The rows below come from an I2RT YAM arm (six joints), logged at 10 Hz.
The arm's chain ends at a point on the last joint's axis. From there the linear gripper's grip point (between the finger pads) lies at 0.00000 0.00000 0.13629 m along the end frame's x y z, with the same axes.
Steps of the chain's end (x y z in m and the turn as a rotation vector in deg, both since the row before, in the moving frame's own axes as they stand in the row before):
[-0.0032 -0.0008 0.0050 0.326 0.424 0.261]
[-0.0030 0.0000 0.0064 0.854 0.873 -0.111]
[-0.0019 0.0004 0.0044 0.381 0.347 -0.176]
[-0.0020 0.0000 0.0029 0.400 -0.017 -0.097]
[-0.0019 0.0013 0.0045 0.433 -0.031 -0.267]
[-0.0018 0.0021 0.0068 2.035 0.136 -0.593]
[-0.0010 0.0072 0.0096 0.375 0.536 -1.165]
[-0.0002 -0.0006 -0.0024 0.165 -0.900 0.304]
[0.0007 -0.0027 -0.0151 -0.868 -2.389 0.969]
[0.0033 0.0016 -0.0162 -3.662 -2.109 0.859]
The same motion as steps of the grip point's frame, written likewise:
[-0.0022 -0.0016 0.0050 0.326 0.424 0.261]
[-0.0009 -0.0020 0.0064 0.854 0.873 -0.111]
[-0.0011 -0.0005 0.0044 0.381 0.347 -0.176]
[-0.0020 -0.0010 0.0029 0.400 -0.017 -0.097]
[-0.0020 0.0003 0.0045 0.433 -0.031 -0.267]
[-0.0015 -0.0027 0.0067 2.035 0.136 -0.593]
[0.0003 0.0063 0.0096 0.375 0.536 -1.165]
[-0.0023 -0.0010 -0.0024 0.165 -0.900 0.304]
[-0.0050 -0.0007 -0.0152 -0.868 -2.389 0.969]
[-0.0018 0.0103 -0.0166 -3.662 -2.109 0.859]

